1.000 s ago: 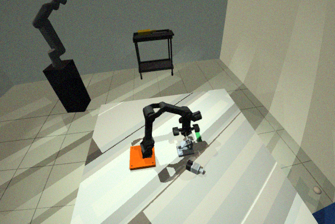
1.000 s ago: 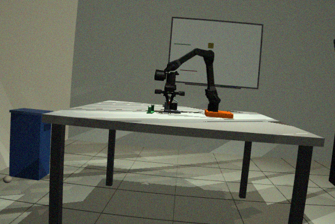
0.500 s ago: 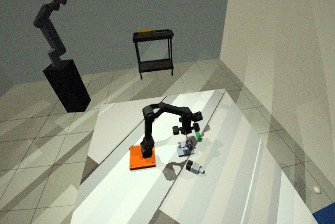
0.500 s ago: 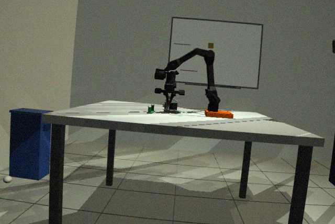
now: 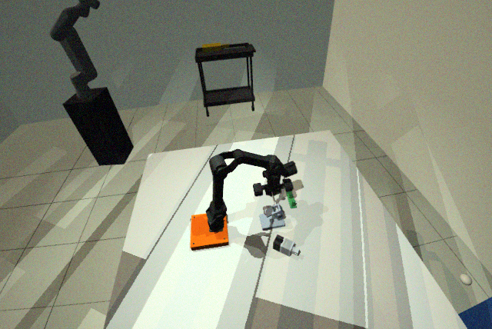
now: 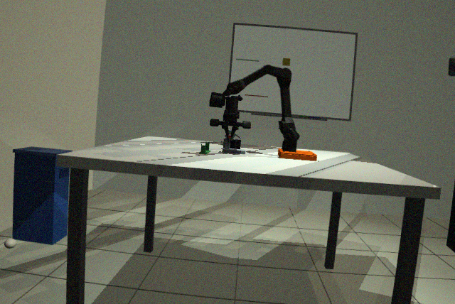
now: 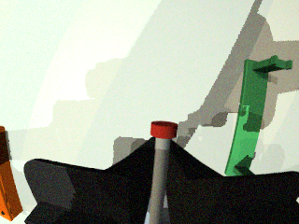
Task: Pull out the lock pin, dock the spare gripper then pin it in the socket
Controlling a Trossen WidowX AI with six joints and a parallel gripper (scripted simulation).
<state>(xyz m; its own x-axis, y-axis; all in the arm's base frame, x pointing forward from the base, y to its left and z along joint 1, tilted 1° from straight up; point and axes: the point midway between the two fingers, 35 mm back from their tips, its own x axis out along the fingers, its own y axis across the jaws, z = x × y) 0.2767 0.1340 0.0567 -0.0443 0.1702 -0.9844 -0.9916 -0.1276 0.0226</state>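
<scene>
My gripper tip is 10 cm short of the green bracket, 3 cm to the right of it and 3 cm above it. Round my gripper tip: socket (11 cm to the right); then spare gripper (26 cm to the right, 4 cm ahead, 3 cm below).
</scene>
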